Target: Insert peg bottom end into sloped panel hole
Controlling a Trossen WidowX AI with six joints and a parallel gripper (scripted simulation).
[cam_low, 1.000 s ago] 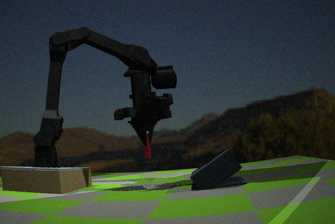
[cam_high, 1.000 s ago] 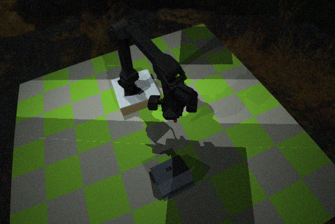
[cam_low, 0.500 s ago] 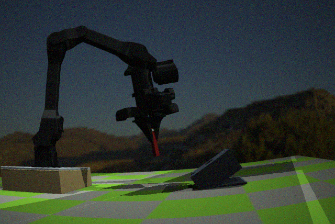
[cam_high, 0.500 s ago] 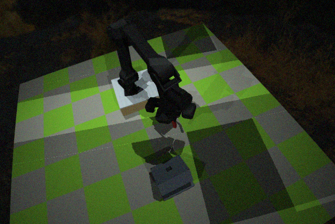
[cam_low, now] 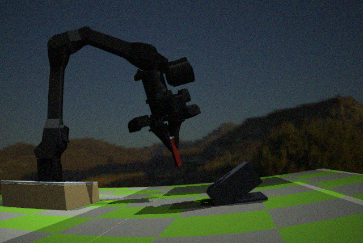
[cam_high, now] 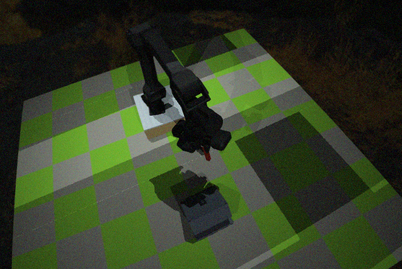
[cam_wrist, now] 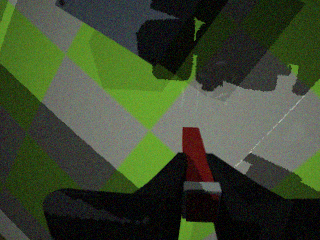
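The sloped panel lies 15 cm ahead of my gripper tip, 10 cm below it and 4 cm to the right of it. Also, from my gripper tip: red peg: 2 cm above.
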